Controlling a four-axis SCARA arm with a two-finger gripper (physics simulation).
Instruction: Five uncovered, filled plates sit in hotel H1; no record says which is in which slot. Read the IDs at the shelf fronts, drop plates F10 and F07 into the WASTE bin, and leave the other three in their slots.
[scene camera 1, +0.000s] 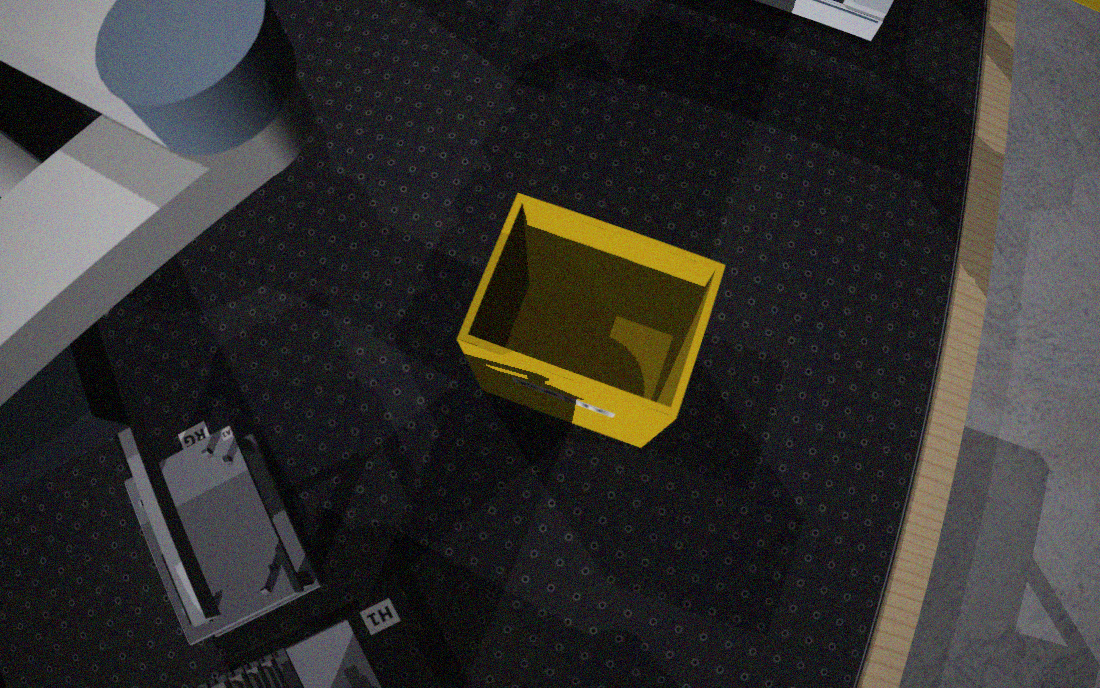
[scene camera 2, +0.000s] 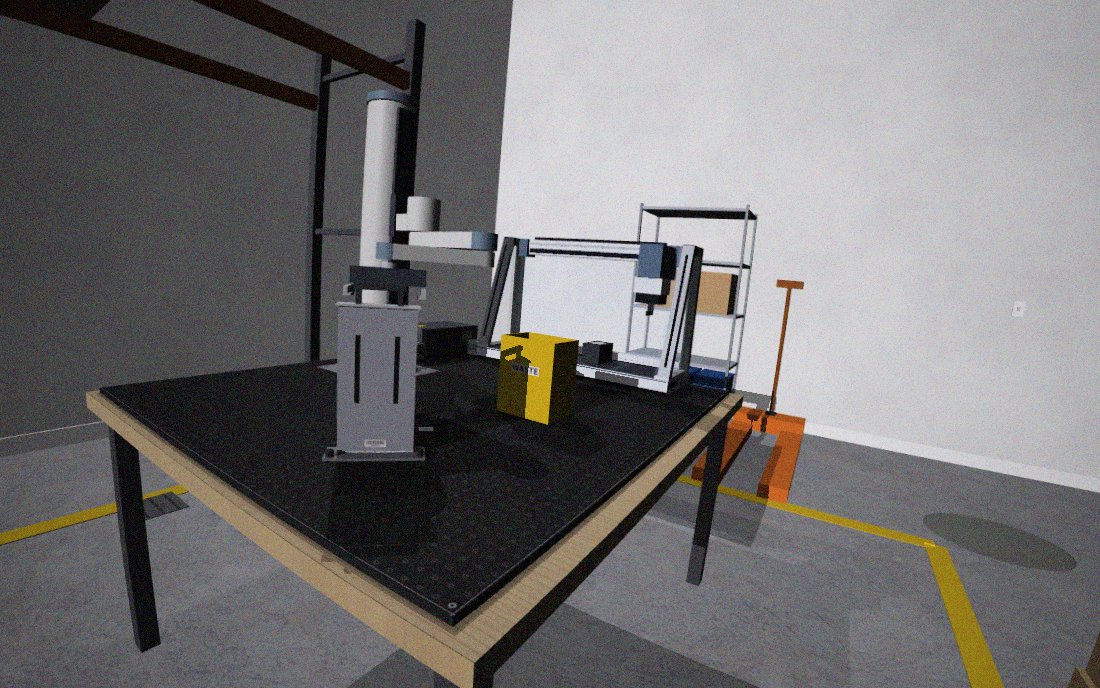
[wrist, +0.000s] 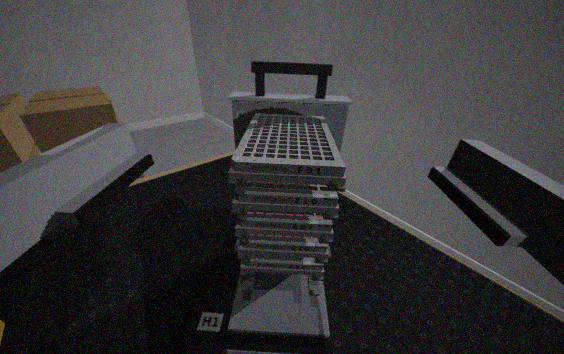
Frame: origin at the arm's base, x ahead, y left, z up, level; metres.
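Seen in the pictures: gripper, fingertip midpoint: (scene camera 1: 92, 675) (scene camera 2: 385, 292) (wrist: 290, 150).
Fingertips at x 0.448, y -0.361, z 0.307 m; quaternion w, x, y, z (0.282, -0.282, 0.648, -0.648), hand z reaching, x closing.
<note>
Offsets run from my fingertips to a thing's top centre. "spot": to the spot under its first point.
Hotel H1 (scene camera 1: 320, 653) (scene camera 2: 377, 377) (wrist: 285, 317) holds a stack of plates, seen from the front in the wrist view. The top plate {dx +0.073, dy -0.067, dz -0.028 m} (wrist: 289, 142) reads F01. The plate below it {dx +0.073, dy -0.067, dz -0.056 m} (wrist: 280, 197) faintly reads F10. The lower plates' IDs are too blurred to read. My gripper (scene camera 2: 385, 292) (wrist: 290, 150) is open and empty; in the wrist view its fingers stand wide on either side of the stack, apart from it. In scene camera 2 it is level with the hotel's top. The yellow WASTE bin {dx +0.198, dy +0.335, dz -0.094 m} (scene camera 1: 620, 231) (scene camera 2: 563, 377) stands upright with its top open.
A grey nest {dx -0.064, dy +0.061, dz -0.224 m} (scene camera 1: 223, 519) labelled RG lies beside H1, with a gripper finger partly over it in scene camera 1. The hotel's dark handle {spot: dx +0.127, dy -0.117, dz +0.021 m} (wrist: 291, 68) rises above its back panel. A gantry machine (scene camera 2: 685, 316) stands at the table's far side, behind the bin.
</note>
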